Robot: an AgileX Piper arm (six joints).
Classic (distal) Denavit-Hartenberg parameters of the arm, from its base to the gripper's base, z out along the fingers. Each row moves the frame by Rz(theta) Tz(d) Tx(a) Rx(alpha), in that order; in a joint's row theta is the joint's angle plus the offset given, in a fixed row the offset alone. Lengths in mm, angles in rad.
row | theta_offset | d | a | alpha
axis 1 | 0 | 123 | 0 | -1.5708
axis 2 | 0.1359 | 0 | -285 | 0
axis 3 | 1.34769 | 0 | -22 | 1.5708
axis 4 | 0 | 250.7 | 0 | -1.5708
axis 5 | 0 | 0 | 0 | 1.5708
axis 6 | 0 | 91 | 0 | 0
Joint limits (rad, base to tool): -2.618..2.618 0..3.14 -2.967..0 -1.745..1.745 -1.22..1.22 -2.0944..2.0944
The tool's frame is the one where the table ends.
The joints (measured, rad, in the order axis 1, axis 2, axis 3, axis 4, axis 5, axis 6), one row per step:
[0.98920 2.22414 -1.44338 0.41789 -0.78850 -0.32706]
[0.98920 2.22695 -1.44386 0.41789 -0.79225 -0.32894]
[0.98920 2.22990 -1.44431 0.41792 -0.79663 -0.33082]
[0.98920 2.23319 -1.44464 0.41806 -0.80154 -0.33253]
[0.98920 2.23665 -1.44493 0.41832 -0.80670 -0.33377]
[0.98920 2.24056 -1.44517 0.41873 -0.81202 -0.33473]
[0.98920 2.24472 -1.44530 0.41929 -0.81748 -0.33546]
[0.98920 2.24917 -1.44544 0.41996 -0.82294 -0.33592]
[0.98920 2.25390 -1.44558 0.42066 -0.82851 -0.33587]
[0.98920 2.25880 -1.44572 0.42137 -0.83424 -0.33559]
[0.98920 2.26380 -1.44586 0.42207 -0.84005 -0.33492]
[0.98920 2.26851 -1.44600 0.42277 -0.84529 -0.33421]
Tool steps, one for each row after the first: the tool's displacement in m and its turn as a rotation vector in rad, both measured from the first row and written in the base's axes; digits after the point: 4 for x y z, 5 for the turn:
[0.0002 0.0001 -0.0009 -0.00106 -0.00262 -0.00126]
[0.0004 0.0002 -0.0019 -0.00186 -0.00558 -0.00274]
[0.0006 0.0003 -0.0030 -0.00254 -0.00850 -0.00444]
[0.0008 0.0003 -0.0042 -0.00284 -0.01110 -0.00628]
[0.0010 0.0004 -0.0056 -0.00319 -0.01328 -0.00824]
[0.0013 0.0004 -0.0072 -0.00352 -0.01512 -0.01033]
[0.0015 0.0005 -0.0089 -0.00384 -0.01657 -0.01248]
[0.0018 0.0005 -0.0107 -0.00394 -0.01762 -0.01465]
[0.0020 0.0006 -0.0127 -0.00390 -0.01855 -0.01686]
[0.0023 0.0006 -0.0146 -0.00361 -0.01925 -0.01907]
[0.0025 0.0007 -0.0165 -0.00340 -0.01968 -0.02109]

